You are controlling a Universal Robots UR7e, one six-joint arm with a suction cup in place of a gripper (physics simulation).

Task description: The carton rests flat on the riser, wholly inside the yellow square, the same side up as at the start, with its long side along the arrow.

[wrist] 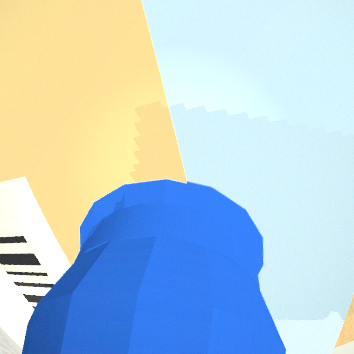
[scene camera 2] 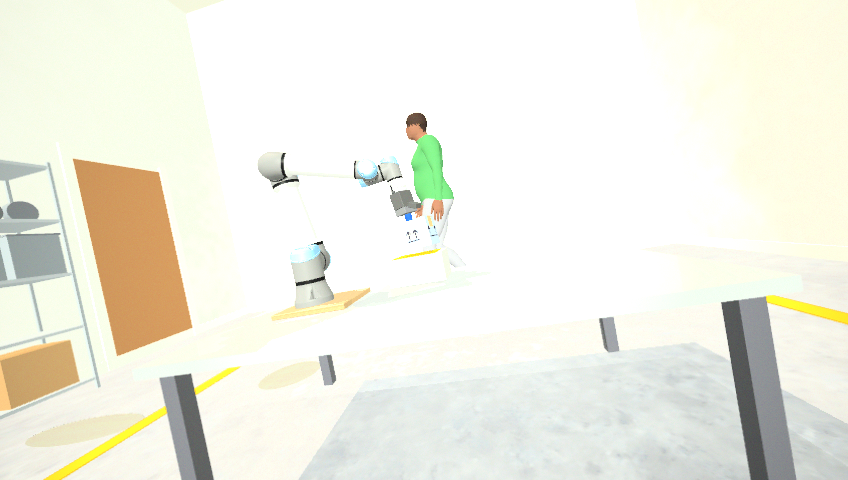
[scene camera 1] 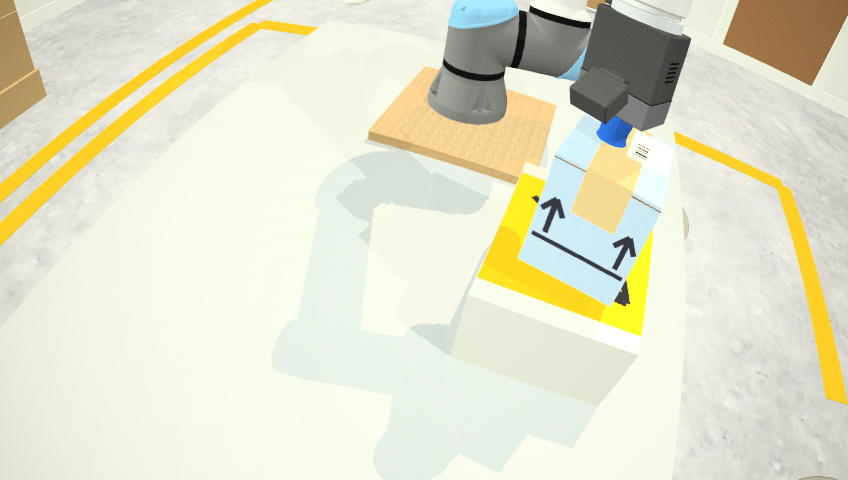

The suction cup (scene camera 1: 615, 133) holds a pale blue carton (scene camera 1: 599, 204), clear of everything else. The table carries a white riser (scene camera 1: 518, 321).
The pale blue carton also shows in the wrist view (wrist: 248, 104) and in scene camera 2 (scene camera 2: 420, 232). The suction cup shows as well in the wrist view (wrist: 162, 259). The wrist view does not show the white riser, which is hidden by the pale blue carton.
